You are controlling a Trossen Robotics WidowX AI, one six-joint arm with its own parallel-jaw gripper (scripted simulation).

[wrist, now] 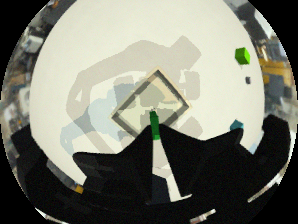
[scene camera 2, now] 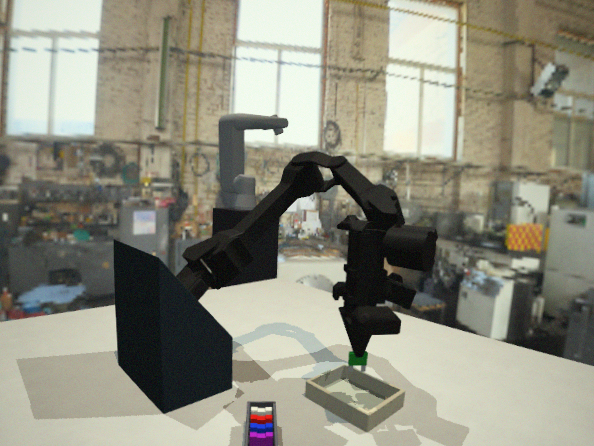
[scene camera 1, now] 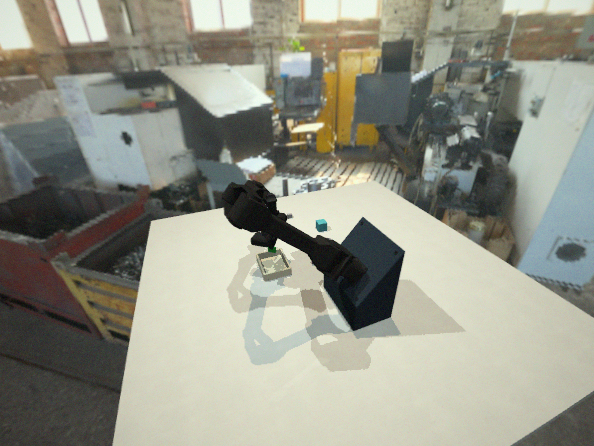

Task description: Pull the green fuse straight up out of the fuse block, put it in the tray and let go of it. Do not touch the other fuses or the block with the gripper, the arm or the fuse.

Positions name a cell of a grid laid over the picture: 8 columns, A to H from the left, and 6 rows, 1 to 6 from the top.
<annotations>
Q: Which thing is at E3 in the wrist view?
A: A tray.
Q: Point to a tray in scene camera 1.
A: D4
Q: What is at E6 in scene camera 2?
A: A tray.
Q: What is my gripper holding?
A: A green fuse.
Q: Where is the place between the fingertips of my gripper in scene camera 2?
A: E5
</annotations>
